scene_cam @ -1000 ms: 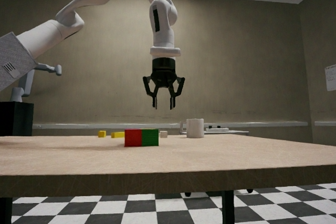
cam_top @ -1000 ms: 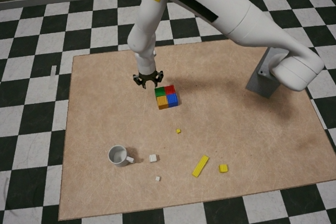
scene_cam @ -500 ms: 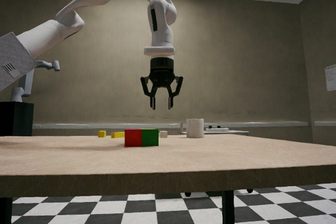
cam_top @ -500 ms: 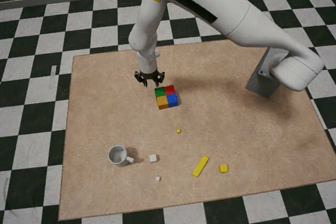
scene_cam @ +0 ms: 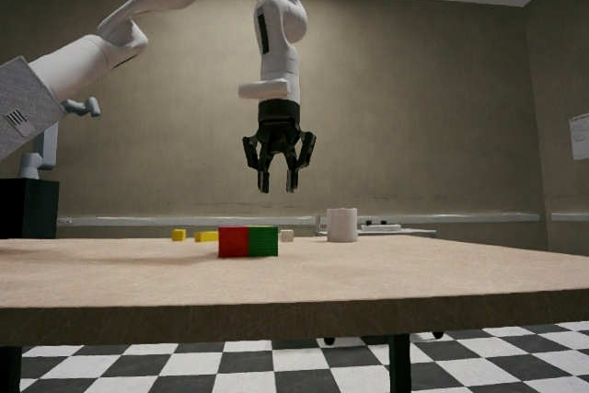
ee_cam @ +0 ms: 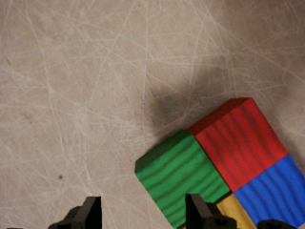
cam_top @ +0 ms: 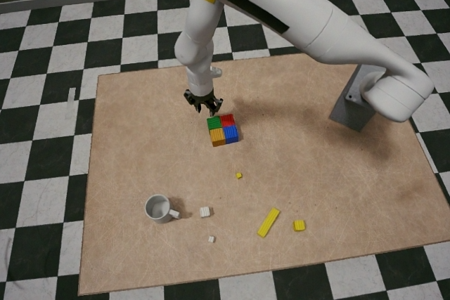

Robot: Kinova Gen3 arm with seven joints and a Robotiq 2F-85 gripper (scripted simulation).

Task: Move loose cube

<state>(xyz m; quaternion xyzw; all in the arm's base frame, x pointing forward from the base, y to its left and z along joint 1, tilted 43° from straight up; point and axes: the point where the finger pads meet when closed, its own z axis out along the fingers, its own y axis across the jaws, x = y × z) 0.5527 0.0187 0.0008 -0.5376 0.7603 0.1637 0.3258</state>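
Right now the green cube is 30 mm behind my hand, 10 mm to the left of it and 100 mm below it. From my hand the other things lie so: red cube: 80 mm behind, 10 mm to the right, 100 mm below; blue cube: 90 mm behind, 40 mm to the left, 100 mm below; orange cube: 50 mm behind, 50 mm to the left, 100 mm below.
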